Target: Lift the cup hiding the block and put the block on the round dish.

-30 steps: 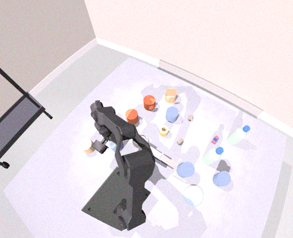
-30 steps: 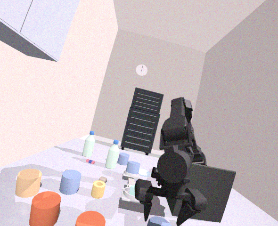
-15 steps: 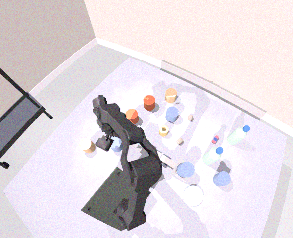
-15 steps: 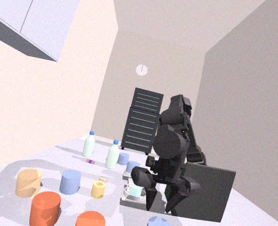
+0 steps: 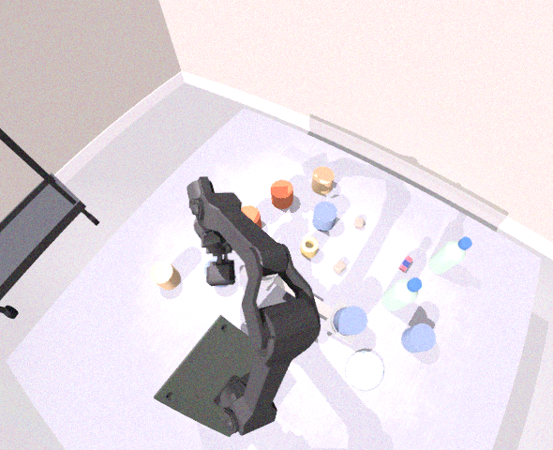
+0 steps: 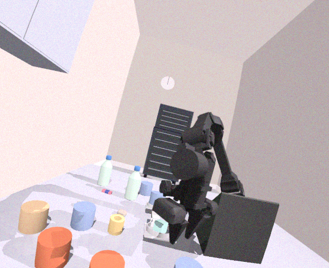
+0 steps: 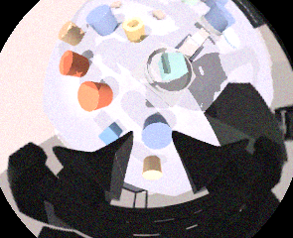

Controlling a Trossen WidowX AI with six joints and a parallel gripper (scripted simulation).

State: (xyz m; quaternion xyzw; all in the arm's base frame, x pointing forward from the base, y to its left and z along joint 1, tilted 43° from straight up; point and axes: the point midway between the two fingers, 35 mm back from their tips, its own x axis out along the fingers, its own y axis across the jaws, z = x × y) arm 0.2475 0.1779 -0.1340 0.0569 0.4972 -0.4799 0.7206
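Right now the block is 9 cm to the right of my gripper tip, 4 cm ahead of it and 3 cm below it. From my gripper tip the other things lie so: small balance 21 cm to the right, 8 cm below, 5 cm ahead; yellow ring 18 cm ahead, 14 cm to the right, 9 cm below; round dish 46 cm to the right, 11 cm below, 2 cm behind.
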